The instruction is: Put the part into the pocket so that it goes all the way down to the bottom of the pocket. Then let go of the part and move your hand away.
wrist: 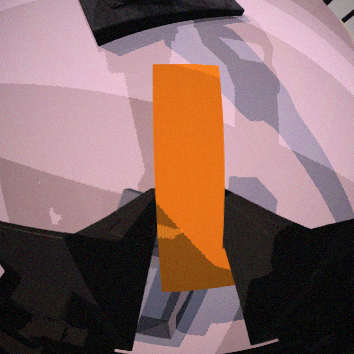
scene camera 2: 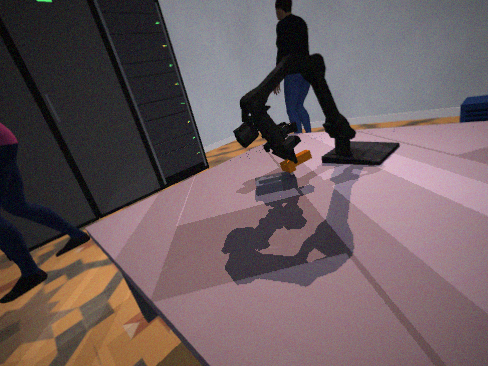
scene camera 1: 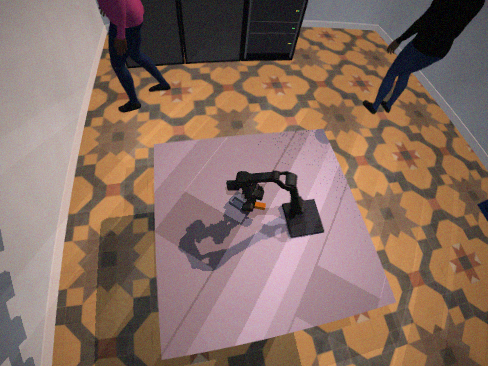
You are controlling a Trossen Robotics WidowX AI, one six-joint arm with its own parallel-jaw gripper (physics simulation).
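Places are measured from the arm's base along level axes (x ahead, y left, z up), in centimetres.
Pixels of known places: gripper, fingertip midpoint: (wrist: 186, 195) (scene camera 2: 294, 162) (scene camera 1: 254, 205); arm's base, link origin: (scene camera 2: 342, 152) (scene camera 1: 295, 210).
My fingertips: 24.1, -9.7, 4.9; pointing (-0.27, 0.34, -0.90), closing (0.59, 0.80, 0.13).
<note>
For each thing: its top centre in the pictures, then the offset to it from my fingertips, as dx, dy, dz. Level surfaces: height alone.
- orange L-shaped part, top centre: (wrist: 233, 179) (scene camera 2: 296, 154) (scene camera 1: 256, 205) +0.2, +1.6, +2.9
- grey block with the pocket, top centre: (wrist: 153, 288) (scene camera 2: 274, 177) (scene camera 1: 242, 201) +5.0, -6.1, -3.6
- pinkish table, surface height: dz -7.2
The orange L-shaped part (scene camera 1: 260, 205) (scene camera 2: 303, 156) (wrist: 189, 150) is between the fingers of my gripper (scene camera 1: 249, 207) (scene camera 2: 293, 159) (wrist: 186, 195), which is shut on it. The part is held above the table; its long arm points toward the robot's base. The grey block with the pocket (scene camera 1: 234, 201) (scene camera 2: 275, 187) (wrist: 159, 326) stands on the table, close to the gripper and lower than the part. In the wrist view the part and the fingers hide much of this block. The part is outside the pocket.
The arm's dark base plate (scene camera 1: 311, 225) (scene camera 2: 377, 152) (wrist: 165, 22) stands on the pinkish table (scene camera 1: 200, 320) (scene camera 2: 300, 330). The arm's shadow falls across the table. Dark cabinets (scene camera 1: 214, 30) (scene camera 2: 55, 100) and two people stand beyond the table.
</note>
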